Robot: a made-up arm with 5 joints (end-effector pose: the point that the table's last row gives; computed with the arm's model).
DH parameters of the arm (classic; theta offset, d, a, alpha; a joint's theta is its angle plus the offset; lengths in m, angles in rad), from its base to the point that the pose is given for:
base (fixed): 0 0 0.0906 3.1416
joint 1: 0 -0.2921 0.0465 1.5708
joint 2: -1.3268 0 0.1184 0
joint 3: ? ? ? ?
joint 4: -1.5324 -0.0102 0 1.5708
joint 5: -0.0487 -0.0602 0 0
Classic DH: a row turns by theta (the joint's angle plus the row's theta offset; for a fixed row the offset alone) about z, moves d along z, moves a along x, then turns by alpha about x.
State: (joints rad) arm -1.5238 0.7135 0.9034 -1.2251 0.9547
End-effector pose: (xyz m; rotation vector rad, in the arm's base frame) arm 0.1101 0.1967 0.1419 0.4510 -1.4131 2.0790
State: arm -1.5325 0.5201 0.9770 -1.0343 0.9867
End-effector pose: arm 0.1086 0.2036 0.1565 0.4131 -1.3486 2.1531
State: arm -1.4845 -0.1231 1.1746 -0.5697 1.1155
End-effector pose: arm 0.1195 0.2158 0.2159 0.2926 -1.3804 2.2297
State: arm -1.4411 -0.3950 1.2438 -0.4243 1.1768
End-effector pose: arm 0.1289 0.2150 0.2428 0.2317 -1.4680 2.2093
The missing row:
joint 3: 1.2885 0 0.1954 0
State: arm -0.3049 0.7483 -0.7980 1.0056 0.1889
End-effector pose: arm 0.4514 0.1028 0.3248 0.0510 -0.6177 0.4309
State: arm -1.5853 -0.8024 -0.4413 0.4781 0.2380
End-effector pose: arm 0.0996 0.0830 0.6215 1.6120 -1.9216 0.8283
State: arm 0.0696 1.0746 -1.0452 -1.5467 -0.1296
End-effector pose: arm 0.4488 -0.0352 0.3835 0.1678 -3.0838 -0.0102
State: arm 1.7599 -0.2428 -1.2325 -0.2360 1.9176
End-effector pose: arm 0.0713 -0.0466 0.6652 2.9128 -0.7239 0.0115
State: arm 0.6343 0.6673 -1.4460 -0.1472 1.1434
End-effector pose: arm 0.3343 -0.1919 0.5552 -1.9072 -1.6270 0.1911
